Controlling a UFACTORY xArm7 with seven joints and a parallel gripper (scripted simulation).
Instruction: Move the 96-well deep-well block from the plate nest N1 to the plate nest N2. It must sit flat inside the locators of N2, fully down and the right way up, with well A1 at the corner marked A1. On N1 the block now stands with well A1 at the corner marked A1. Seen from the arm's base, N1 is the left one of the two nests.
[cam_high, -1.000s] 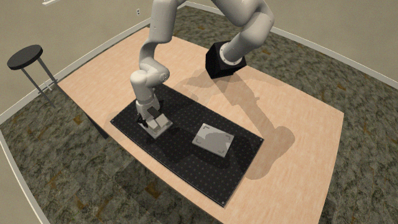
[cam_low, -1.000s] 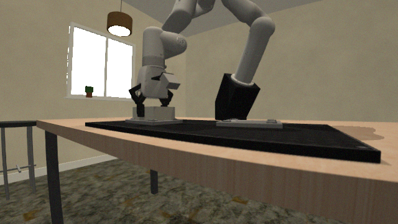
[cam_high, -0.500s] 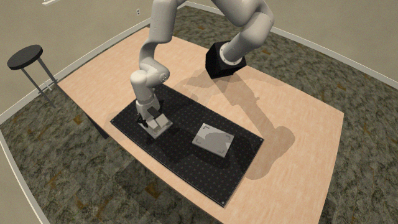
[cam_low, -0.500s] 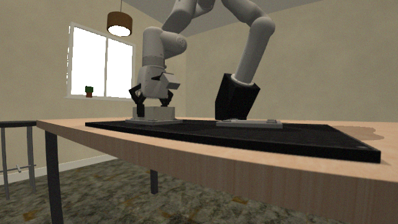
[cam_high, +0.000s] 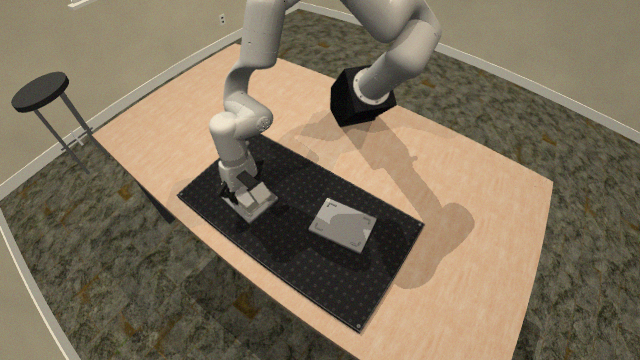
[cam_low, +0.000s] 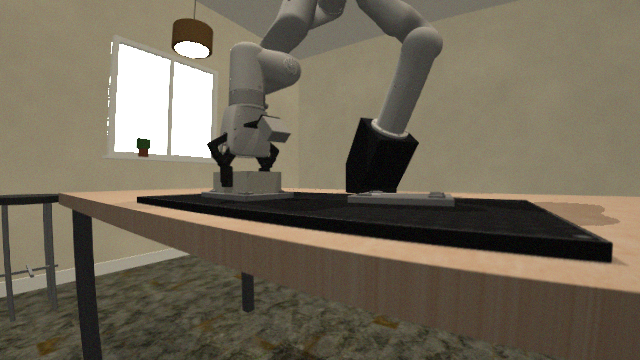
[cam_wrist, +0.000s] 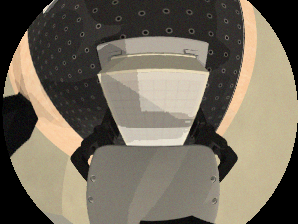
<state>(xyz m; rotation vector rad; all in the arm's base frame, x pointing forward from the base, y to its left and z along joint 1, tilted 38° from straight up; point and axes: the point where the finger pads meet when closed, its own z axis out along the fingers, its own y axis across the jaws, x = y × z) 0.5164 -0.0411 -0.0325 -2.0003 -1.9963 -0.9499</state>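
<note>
The deep-well block lies right at my hand. Also, from my hand: nest N1 (15 cm behind, 27 cm to the left, 3 cm below); nest N2 (3 cm below).
</note>
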